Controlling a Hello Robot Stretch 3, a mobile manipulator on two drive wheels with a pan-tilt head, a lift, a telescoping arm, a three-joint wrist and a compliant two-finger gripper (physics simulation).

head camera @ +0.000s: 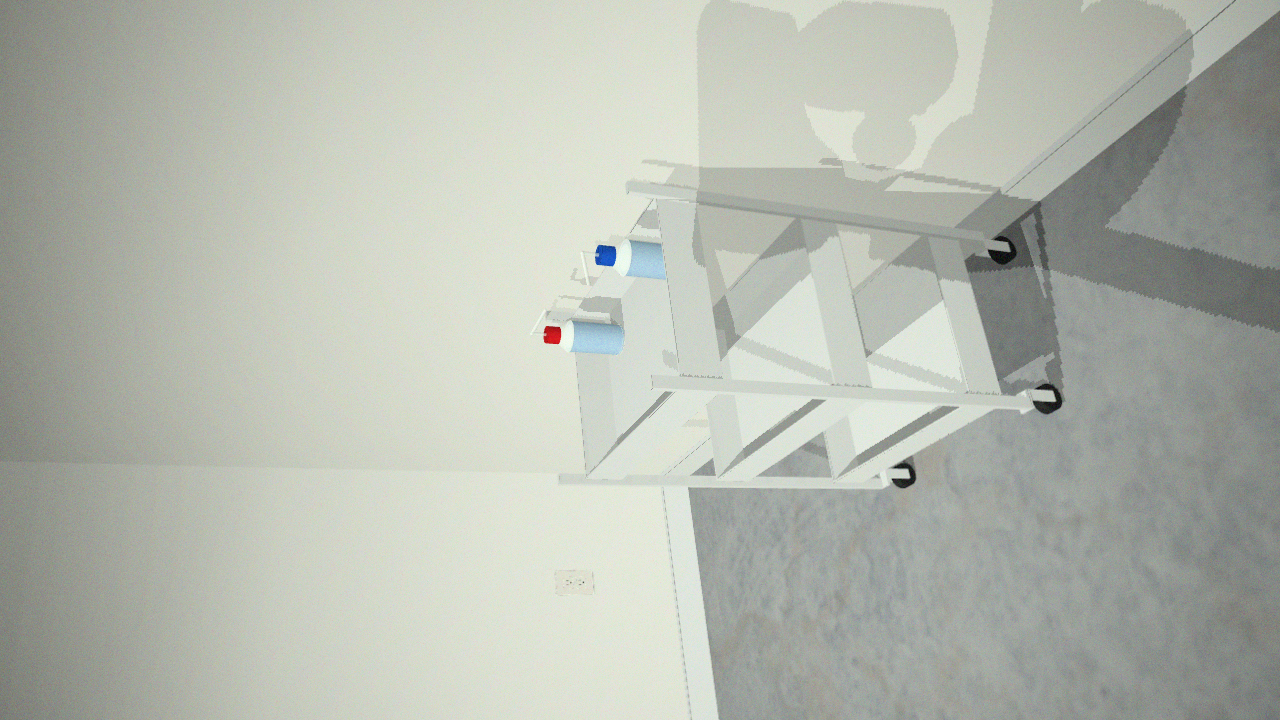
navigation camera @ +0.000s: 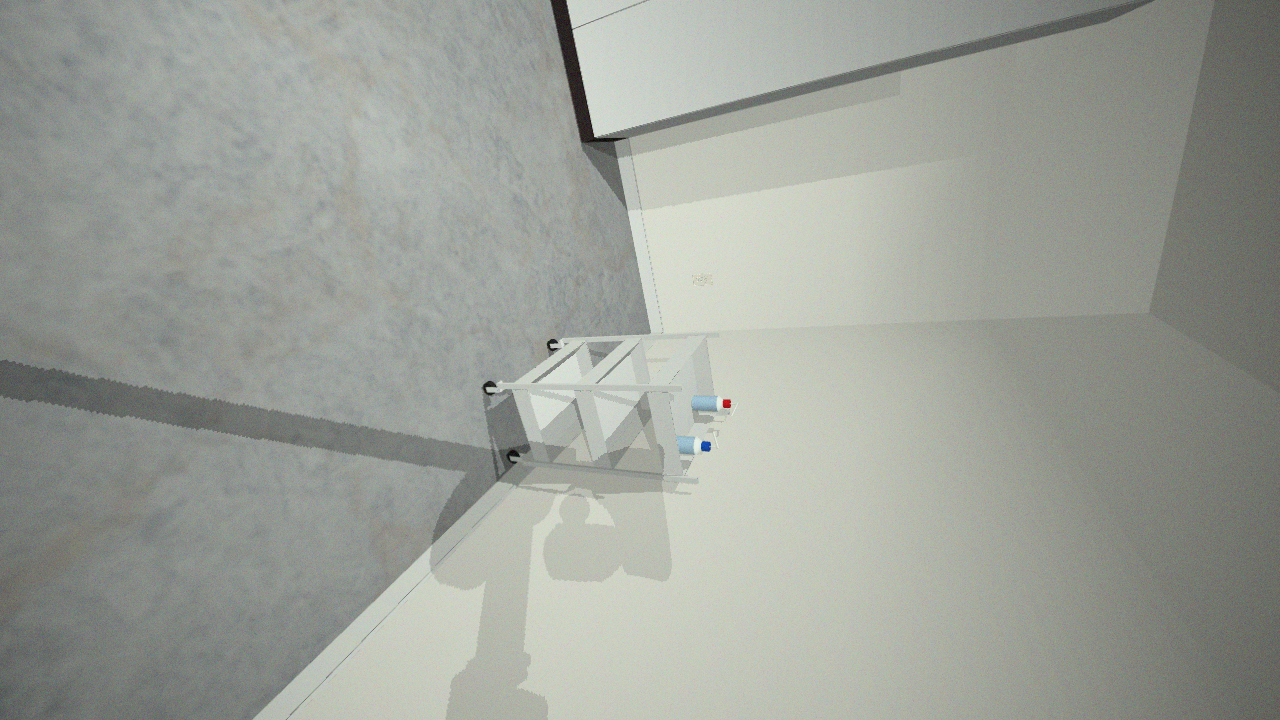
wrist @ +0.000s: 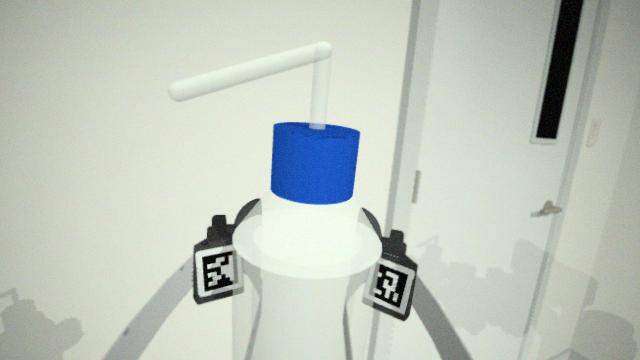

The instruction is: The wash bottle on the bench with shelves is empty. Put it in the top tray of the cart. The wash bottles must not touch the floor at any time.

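Places are measured from the robot's base along level axes (x ahead, y left, z up), in millimetres.
Where they show: gripper, fingertip midpoint: [wrist: 307,229].
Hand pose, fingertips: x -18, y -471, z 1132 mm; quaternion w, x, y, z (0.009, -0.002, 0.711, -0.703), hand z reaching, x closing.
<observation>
Each offset is from my fingertips to the top centre of the thing. "*": to the spot under its first point. Level surfaces: height alone.
An empty, translucent wash bottle {dx +8, dy +52, dz +89 mm} [wrist: 315,165] with a blue cap and bent spout is upright in the wrist view. My gripper [wrist: 307,229] is shut on it, one finger on each side below the cap. The white three-tier cart {* dx +1302, dy +503, dz -652 mm} [head camera: 832,392] [navigation camera: 617,387] stands upright on black casters in the sideways-turned head and navigation views. Its top tray {* dx +1378, dy +370, dz -437 mm} [head camera: 689,295] [navigation camera: 662,428] holds two wash bottles with light blue contents: a red-capped one {dx +1747, dy +429, dz -296 mm} [head camera: 597,337] [navigation camera: 707,403] and a blue-capped one {dx +1491, dy +321, dz -296 mm} [head camera: 646,258] [navigation camera: 687,445]. The gripper does not show in those two views. The bench does not show.
Walls meet in a corner behind the cart. A wall outlet [head camera: 573,582] [navigation camera: 701,280] is near the corner. A tall light cabinet [navigation camera: 733,58] stands along the wall. Shadows fall over the cart, wall and grey floor {dz -1132 mm} [head camera: 1029,582] [navigation camera: 268,223]. A door [wrist: 470,150] is in the wrist view.
</observation>
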